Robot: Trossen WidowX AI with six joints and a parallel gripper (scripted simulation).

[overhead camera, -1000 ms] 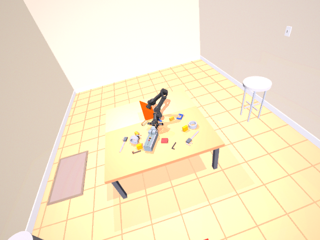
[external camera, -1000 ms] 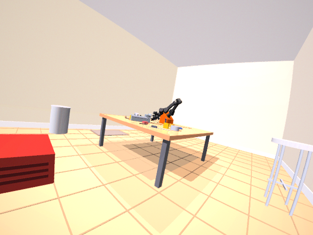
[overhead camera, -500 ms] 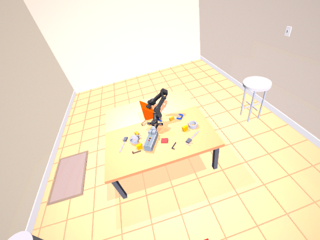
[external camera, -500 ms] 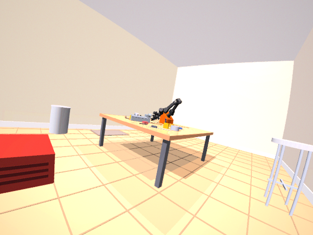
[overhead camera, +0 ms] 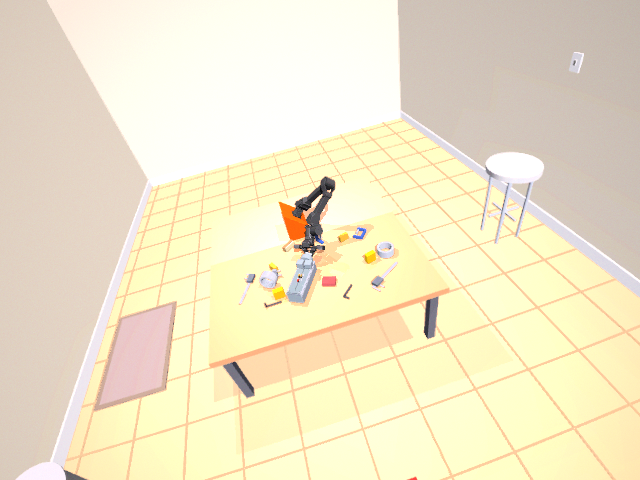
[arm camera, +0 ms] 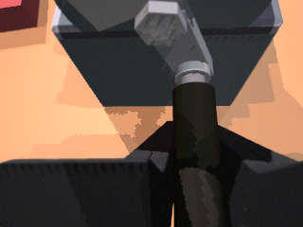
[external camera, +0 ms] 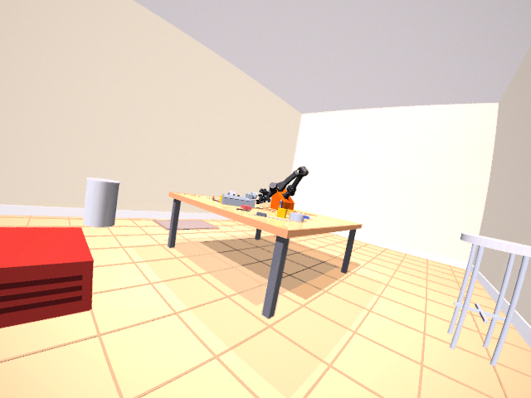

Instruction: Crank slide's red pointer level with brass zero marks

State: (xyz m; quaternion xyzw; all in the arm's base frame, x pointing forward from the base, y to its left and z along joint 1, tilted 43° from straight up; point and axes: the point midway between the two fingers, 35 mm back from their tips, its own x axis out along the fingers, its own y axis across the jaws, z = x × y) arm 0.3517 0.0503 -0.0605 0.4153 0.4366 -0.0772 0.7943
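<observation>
Right now my gripper tip is 18 cm short of the red pointer, 9 cm to the left of it and 5 cm below it. From my gripper tip the other things lie so: dark crank handle 3 cm above, 2 cm behind, 1 cm to the left; then red block 19 cm ahead, 8 cm to the left, 2 cm below.
</observation>
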